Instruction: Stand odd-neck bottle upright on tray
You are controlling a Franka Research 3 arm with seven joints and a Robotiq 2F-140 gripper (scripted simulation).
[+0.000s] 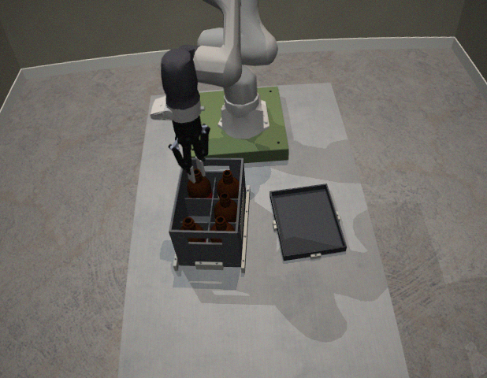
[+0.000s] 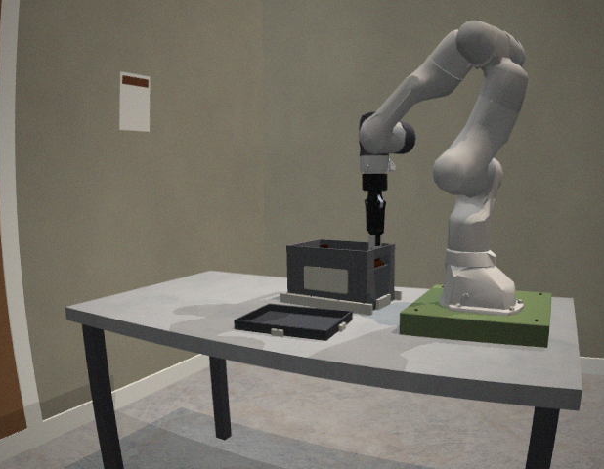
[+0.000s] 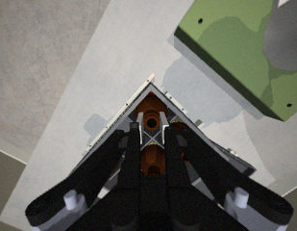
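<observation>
The brown bottle is 9 cm below my hand. The rest, counted from my hand: black tray (4 cm ahead, 34 cm to the left, 16 cm below); dark grey crate (9 cm ahead, 5 cm to the left, 9 cm below); glass bottle (18 cm ahead, 1 cm to the left, 9 cm below).
</observation>
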